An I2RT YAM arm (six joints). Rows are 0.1 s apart.
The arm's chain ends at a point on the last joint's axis. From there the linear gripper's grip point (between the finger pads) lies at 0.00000 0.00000 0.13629 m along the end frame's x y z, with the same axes.
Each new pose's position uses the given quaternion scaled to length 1; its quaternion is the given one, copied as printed.
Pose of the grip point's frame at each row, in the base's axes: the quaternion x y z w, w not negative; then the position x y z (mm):
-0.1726, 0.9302, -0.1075, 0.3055, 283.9, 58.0, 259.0
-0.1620, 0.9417, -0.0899, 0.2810, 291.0, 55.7, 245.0
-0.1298, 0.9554, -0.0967, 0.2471, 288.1, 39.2, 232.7
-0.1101, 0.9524, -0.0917, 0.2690, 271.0, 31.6, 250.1
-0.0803, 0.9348, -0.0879, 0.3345, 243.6, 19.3, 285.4
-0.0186, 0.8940, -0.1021, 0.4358, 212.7, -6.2, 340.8
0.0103, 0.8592, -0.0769, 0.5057, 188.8, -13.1, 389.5
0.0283, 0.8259, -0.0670, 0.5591, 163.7, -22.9, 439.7
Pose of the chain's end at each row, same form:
-0.1726, 0.9302, -0.1075, 0.3055, 201.4, 70.9, 366.7
-0.1620, 0.9417, -0.0899, 0.2810, 214.9, 66.4, 357.6
-0.1298, 0.9554, -0.0967, 0.2471, 220.3, 55.6, 349.8
-0.1101, 0.9524, -0.0917, 0.2690, 198.4, 47.3, 364.4
-0.0803, 0.9348, -0.0879, 0.3345, 156.4, 34.4, 389.1
-0.0186, 0.8940, -0.1021, 0.4358, 106.0, 16.5, 422.5
0.0103, 0.8592, -0.0769, 0.5057, 70.6, 6.3, 454.5
0.0283, 0.8259, -0.0670, 0.5591, 38.3, -3.5, 489.6

